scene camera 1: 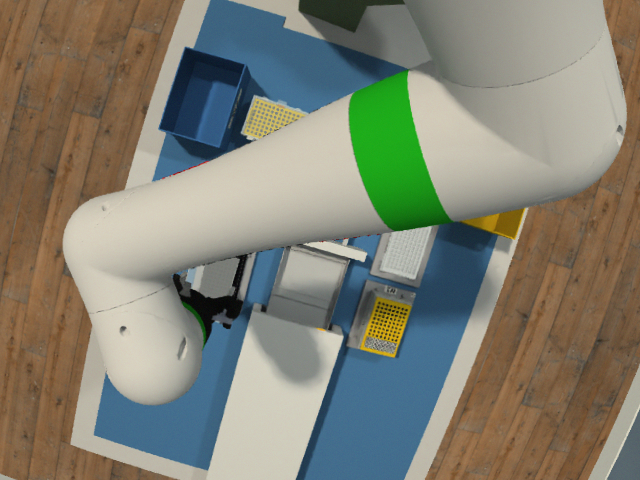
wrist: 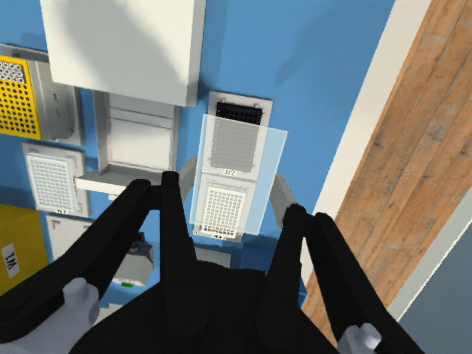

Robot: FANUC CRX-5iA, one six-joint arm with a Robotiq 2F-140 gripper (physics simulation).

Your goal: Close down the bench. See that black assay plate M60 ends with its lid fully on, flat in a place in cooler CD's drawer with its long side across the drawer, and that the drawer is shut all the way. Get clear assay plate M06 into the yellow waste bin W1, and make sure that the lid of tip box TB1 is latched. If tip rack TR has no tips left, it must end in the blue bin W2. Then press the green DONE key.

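Frame: origin at the arm's base, x right, y ahead, z up, level; metres.
Seen in the pictures: gripper, fingertip midpoint: (scene camera 1: 208, 286) (wrist: 234, 175).
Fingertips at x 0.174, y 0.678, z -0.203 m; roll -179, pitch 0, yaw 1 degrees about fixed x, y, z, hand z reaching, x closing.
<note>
Pixels of each thing's top centre, then the offset from my fingertips to it. "pt": a spot on its surface instead.
- clear flat lid, middle of its top: (wrist: 233, 182) (scene camera 1: 207, 285) dx +0.000, dy -0.004, dz +0.008 m
- black assay plate M60, middle of its top: (wrist: 234, 140) (scene camera 1: 222, 273) dx -0.007, dy +0.008, dz -0.175 m
- Cooler CD's drawer, surface spot: (scene camera 1: 312, 273) (wrist: 139, 148) pt dx -0.196, dy -0.053, dz -0.187 m
- clear plate, middle of its top: (scene camera 1: 407, 248) (wrist: 51, 185) dx -0.376, dy -0.176, dz -0.175 m
- yellow tip rack, middle of its top: (scene camera 1: 386, 328) (wrist: 4, 98) dx -0.381, dy +0.001, dz -0.124 m
- pale yellow tip box, surface spot: (scene camera 1: 271, 118) pt dx -0.004, dy -0.341, dz -0.132 m
- Blue bin W2, middle of its top: (scene camera 1: 201, 96) (wrist: 265, 318) dx +0.138, dy -0.334, dz -0.081 m
- Yellow bin W1, middle of its top: (scene camera 1: 501, 191) dx -0.504, dy -0.360, dz -0.081 m
- DONE box, middle of its top: (wrist: 121, 284) dx -0.189, dy -0.360, dz -0.117 m
My gripper (scene camera 1: 210, 284) (wrist: 234, 175) is shut on a clear flat lid (wrist: 272, 150), held by its long edges above the nests. Beneath it, black assay plate M60 (wrist: 239, 111) (scene camera 1: 241, 279) sits in nest N2, partly seen through the lid. Cooler CD's drawer (scene camera 1: 312, 273) (wrist: 140, 145) is open and empty. A clear plate (scene camera 1: 406, 253) (wrist: 51, 182), apparently M06, sits in nest N3. A yellow tip rack (scene camera 1: 386, 320) (wrist: 17, 100), apparently TR, shows pale tips at one end. A pale yellow tip box (scene camera 1: 271, 118), apparently TB1, is partly hidden by the arm; its latch is unclear.
Blue bin W2 (scene camera 1: 178, 87) (wrist: 257, 257) stands at upper left in the scene view. Yellow bin W1 (scene camera 1: 509, 222) (wrist: 22, 225) is partly hidden there. A white plate (wrist: 222, 210) sits in nest N4. The DONE box (wrist: 132, 265) stands behind the fingers, its green key (wrist: 127, 285) partly visible.
</note>
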